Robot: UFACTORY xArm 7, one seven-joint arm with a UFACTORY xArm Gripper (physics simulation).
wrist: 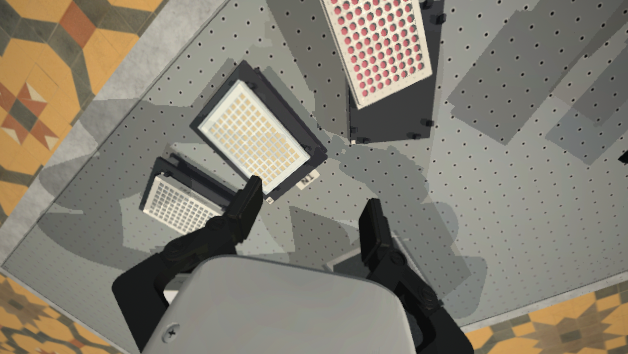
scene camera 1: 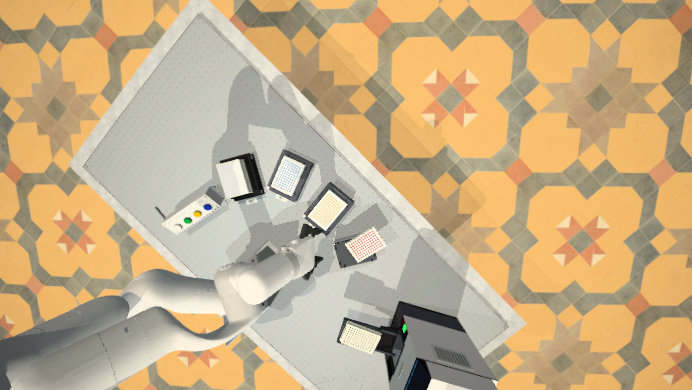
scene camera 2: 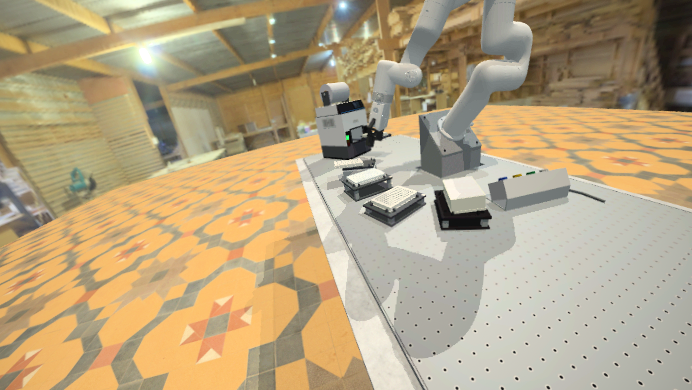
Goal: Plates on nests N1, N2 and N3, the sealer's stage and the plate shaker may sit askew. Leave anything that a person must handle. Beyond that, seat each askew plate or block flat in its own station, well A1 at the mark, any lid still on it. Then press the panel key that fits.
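My gripper [scene camera 1: 318, 246] [scene camera 2: 380, 139] [wrist: 313, 199] is open and empty, high above the table beside the yellow-well plate's nest. The red-well plate [scene camera 1: 366, 244] [scene camera 2: 348, 163] [wrist: 382, 47] lies turned across its dark nest [scene camera 1: 350, 257] [wrist: 395, 117] and overhangs it. The yellow-well plate [scene camera 1: 328, 208] [scene camera 2: 366, 177] [wrist: 255, 137], with a lid-like pale rim, is lined up with its nest. The blue-well plate [scene camera 1: 288, 174] [scene camera 2: 395, 198] [wrist: 182, 206] looks lined up too. A white block [scene camera 1: 237, 178] [scene camera 2: 464, 194] stands on the black shaker [scene camera 1: 257, 175] [scene camera 2: 462, 220]; its exact seating is unclear. A cream plate [scene camera 1: 360, 337] lies on the sealer's stage.
The sealer [scene camera 1: 435, 340] [scene camera 2: 340, 130] shows a green light. The key panel [scene camera 1: 192, 214] [scene camera 2: 530, 189] has white, green, yellow and blue keys and stands beside the shaker. The arm's grey pedestal [scene camera 2: 442, 152] stands behind the nests in the second scene view.
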